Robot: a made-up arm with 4 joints.
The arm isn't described. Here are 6 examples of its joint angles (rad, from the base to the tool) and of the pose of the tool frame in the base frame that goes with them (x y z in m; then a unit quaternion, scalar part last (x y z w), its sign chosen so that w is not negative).
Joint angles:
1: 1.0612 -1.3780 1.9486 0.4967
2: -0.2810 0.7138 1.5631 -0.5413
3: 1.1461 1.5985 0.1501 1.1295
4: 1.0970 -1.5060 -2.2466 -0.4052
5: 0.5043 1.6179 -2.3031 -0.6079
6: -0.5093 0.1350 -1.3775 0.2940
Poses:
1: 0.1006 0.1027 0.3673 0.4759 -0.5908 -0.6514 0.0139
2: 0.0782 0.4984 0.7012 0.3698 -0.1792 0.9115 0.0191
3: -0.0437 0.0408 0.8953 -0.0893 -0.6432 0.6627 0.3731
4: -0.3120 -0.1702 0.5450 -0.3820 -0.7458 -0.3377 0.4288
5: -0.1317 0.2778 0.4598 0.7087 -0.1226 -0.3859 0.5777
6: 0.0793 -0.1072 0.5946 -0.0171 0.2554 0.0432 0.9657
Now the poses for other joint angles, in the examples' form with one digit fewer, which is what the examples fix.
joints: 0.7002 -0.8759 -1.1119 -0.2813
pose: 0.008 -0.158 0.792 -0.312 -0.438 0.212 0.816
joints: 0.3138 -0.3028 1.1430 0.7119
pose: 0.141 0.368 0.577 -0.485 0.219 0.832 0.157
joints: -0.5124 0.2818 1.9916 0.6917
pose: -0.001 0.476 0.582 0.132 -0.015 -0.977 0.168
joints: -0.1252 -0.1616 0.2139 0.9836
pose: 0.320 0.191 0.594 -0.382 0.417 0.664 0.489
